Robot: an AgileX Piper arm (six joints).
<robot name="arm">
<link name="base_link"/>
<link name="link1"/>
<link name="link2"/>
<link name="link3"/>
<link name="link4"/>
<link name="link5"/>
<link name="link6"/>
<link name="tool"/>
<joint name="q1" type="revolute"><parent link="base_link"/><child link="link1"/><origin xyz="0.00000 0.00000 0.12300"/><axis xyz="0 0 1"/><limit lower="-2.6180" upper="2.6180"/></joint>
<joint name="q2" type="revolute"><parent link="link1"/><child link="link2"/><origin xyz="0.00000 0.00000 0.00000"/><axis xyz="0 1 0"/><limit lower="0.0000" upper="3.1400"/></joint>
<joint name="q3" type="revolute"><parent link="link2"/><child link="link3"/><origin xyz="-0.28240 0.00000 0.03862"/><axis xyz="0 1 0"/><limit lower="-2.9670" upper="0.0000"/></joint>
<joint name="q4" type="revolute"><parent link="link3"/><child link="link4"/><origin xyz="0.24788 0.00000 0.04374"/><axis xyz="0.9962 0 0.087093"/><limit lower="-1.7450" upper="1.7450"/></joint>
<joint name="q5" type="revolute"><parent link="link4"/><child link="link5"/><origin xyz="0.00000 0.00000 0.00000"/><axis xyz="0 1 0"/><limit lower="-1.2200" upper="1.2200"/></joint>
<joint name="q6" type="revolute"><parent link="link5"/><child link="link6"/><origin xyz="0.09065 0.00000 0.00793"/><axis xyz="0.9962 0 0.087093"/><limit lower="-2.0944" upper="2.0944"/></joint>
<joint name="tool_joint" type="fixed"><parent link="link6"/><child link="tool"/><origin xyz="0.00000 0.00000 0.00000" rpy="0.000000 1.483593 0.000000"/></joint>
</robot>
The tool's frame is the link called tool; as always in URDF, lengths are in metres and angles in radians.
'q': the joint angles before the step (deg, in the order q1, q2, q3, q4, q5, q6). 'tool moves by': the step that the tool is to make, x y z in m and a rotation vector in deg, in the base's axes. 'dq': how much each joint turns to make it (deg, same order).
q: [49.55 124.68 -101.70 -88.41 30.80 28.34]
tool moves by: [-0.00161 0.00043 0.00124 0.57 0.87 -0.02]
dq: [0.14 -0.26 -0.06 1.80 -0.14 -0.89]
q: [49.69 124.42 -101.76 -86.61 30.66 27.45]
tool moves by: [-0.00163 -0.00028 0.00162 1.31 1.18 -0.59]
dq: [0.13 -0.34 -0.03 2.09 0.17 -0.24]
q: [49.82 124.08 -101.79 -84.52 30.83 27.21]
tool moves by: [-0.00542 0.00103 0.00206 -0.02 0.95 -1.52]
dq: [0.84 -0.42 -0.07 2.75 2.16 -1.61]
